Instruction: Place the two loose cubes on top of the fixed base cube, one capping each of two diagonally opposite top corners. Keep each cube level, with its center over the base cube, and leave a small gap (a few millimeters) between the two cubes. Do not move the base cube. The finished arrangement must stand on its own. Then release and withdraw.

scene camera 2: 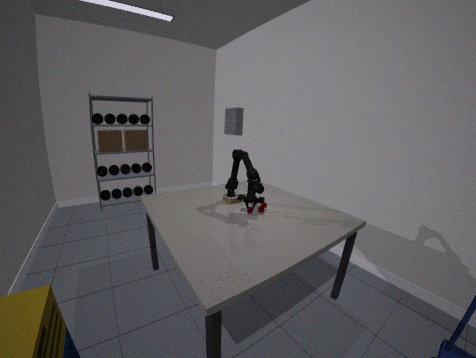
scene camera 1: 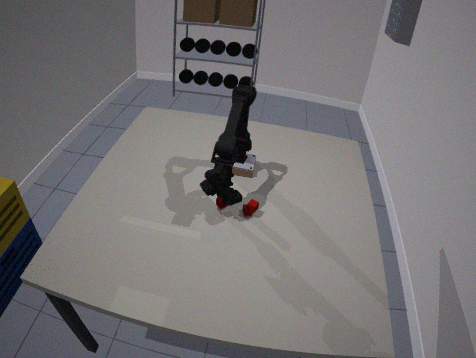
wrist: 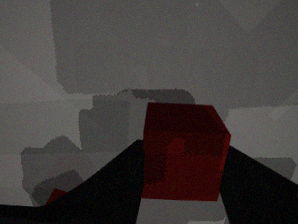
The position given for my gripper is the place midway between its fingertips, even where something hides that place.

My gripper [wrist: 180, 150] holds a red cube.
